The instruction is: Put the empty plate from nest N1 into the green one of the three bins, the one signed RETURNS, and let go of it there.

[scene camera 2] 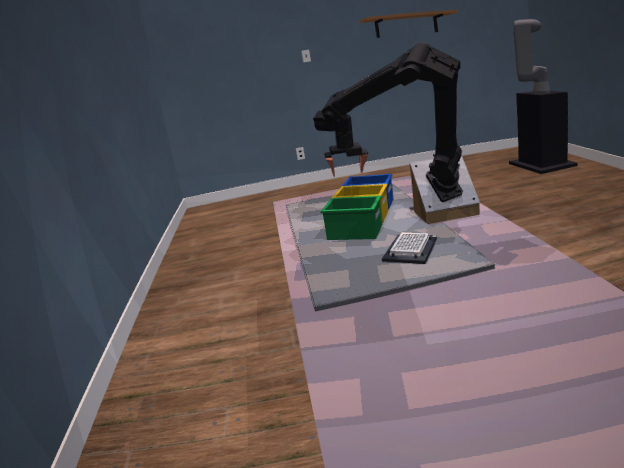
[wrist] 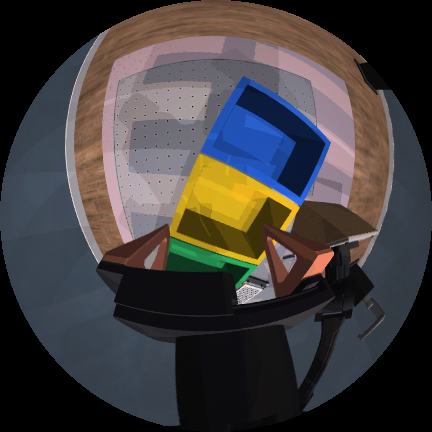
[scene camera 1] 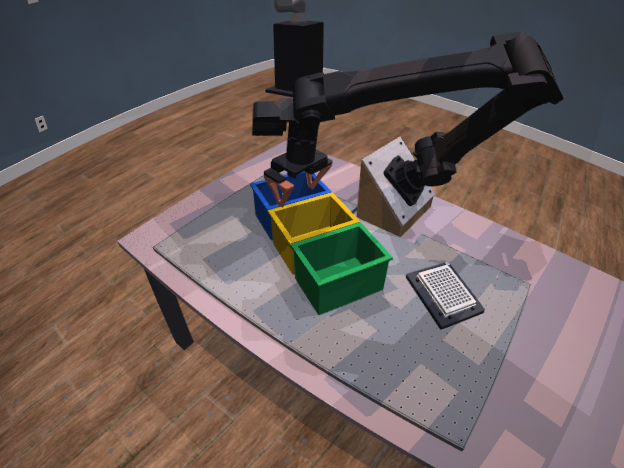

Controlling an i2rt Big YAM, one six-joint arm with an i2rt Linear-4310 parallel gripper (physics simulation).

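Places are measured from the arm's base along level axes (x left, y ahead, z down), in centimetres.
Pixels of known places: gripper, fingertip midpoint: (scene camera 2: 347, 174) (wrist: 216, 228) (scene camera 1: 296, 196); arm's base, origin of the base link: (scene camera 2: 443, 184) (wrist: 335, 246) (scene camera 1: 402, 181).
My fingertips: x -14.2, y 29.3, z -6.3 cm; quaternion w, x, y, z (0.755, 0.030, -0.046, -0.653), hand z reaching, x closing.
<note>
For each thing: its top centre in the pictures, then the offset to it from my fingertips. "spot": a spot on its surface instead. Level surfaces: height alone.
- white plate, middle of its top: (scene camera 1: 447, 287) (scene camera 2: 410, 241) (wrist: 241, 296) dx +36.0, dy -5.4, dz +13.2 cm
- dark nest, surface spot: (scene camera 1: 468, 311) spot: dx +42.6, dy -2.4, dz +14.7 cm
- blue bin, surface spot: (wrist: 250, 130) spot: dx -11.1, dy -8.4, dz +15.3 cm
- grey perforated board, its level: dz +15.9 cm
A white plate (scene camera 1: 447, 289) (scene camera 2: 410, 243) with a grid of wells sits flat on a dark nest (scene camera 1: 468, 311) (scene camera 2: 398, 259); part of the plate also shows in the wrist view (wrist: 248, 294). No N1 label is readable. The green bin (scene camera 1: 352, 284) (scene camera 2: 352, 225) stands upright, nearest the nest in the row of three; its floor shows bare in scene camera 1. The wording of its sign is not readable. My gripper (scene camera 1: 296, 195) (scene camera 2: 347, 173) (wrist: 216, 228) is open and empty, pointing down above the bins, by the yellow and blue ones and away from the plate.
The yellow bin (scene camera 1: 283, 249) (wrist: 220, 200) touches the green one, and the blue bin (scene camera 1: 262, 214) (wrist: 250, 130) stands beyond it. All stand on a grey perforated board (scene camera 1: 332, 347) (scene camera 2: 335, 292). The arm's slanted mount (scene camera 1: 378, 196) (scene camera 2: 428, 214) stands beside the row.
</note>
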